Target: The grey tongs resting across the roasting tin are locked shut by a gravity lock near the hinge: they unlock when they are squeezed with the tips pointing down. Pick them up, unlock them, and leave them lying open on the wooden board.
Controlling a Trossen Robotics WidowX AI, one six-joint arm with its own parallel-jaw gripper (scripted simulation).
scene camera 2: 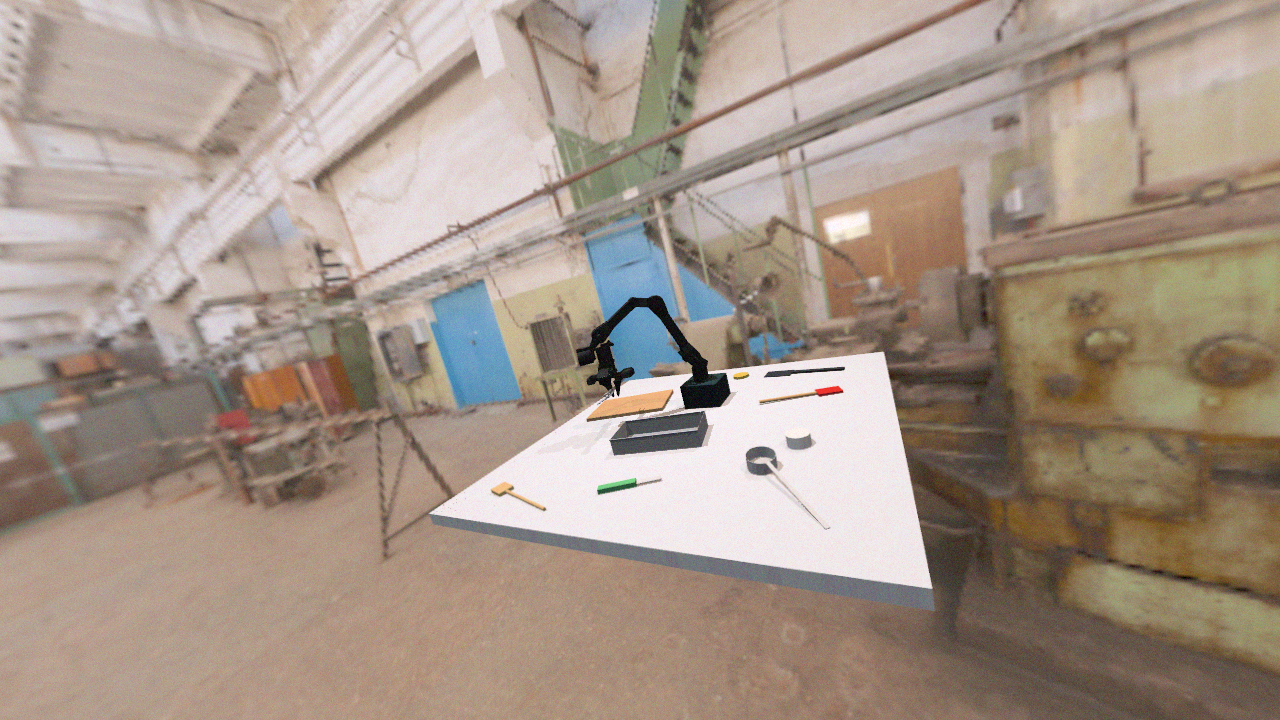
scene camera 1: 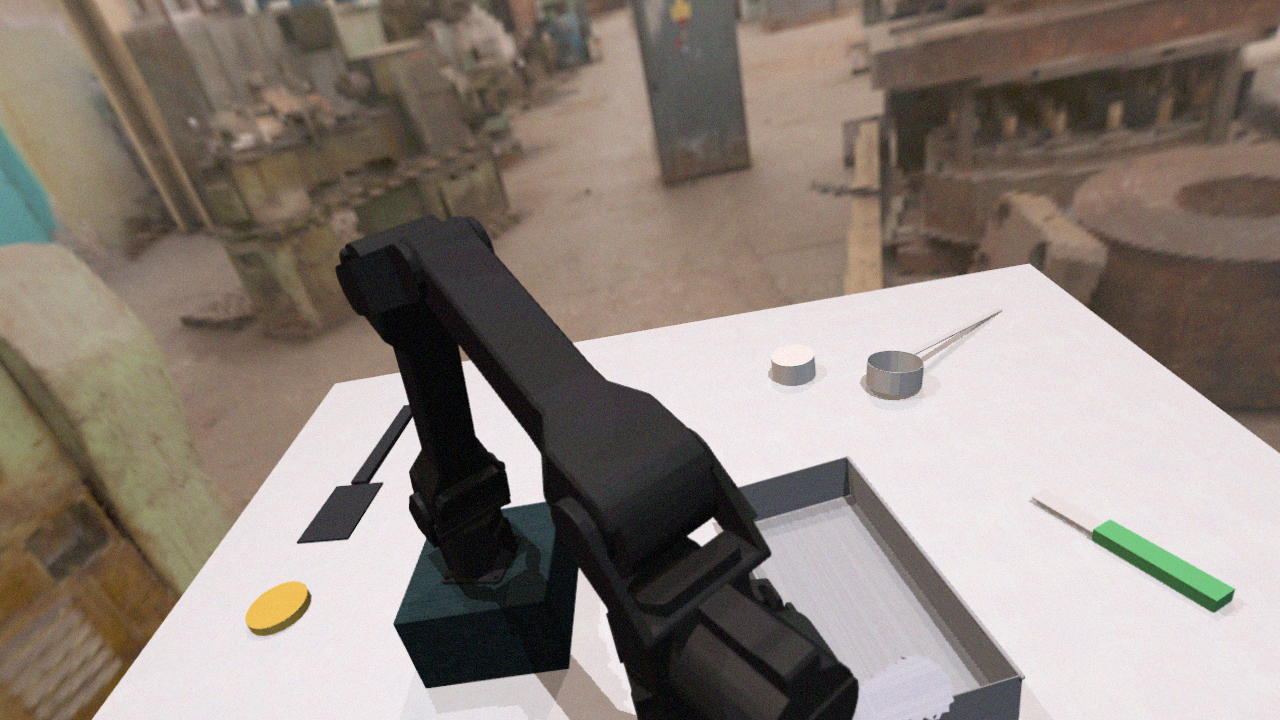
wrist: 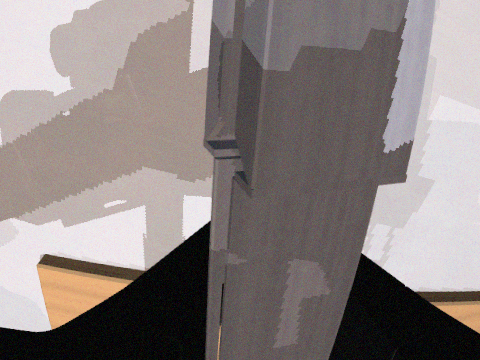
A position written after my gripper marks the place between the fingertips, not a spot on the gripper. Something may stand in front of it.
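Note:
I see my gripper (scene camera 2: 616,396), and the wrist view gives me the gripper (wrist: 266,237) as well. There is a white puck (scene camera 1: 792,365), though in the wrist view the puck is out of frame. A black spatula (scene camera 1: 336,520) is here too, and in the wrist view the spatula is likewise out of frame. I can also see a green-handled tool (scene camera 1: 1202,588).

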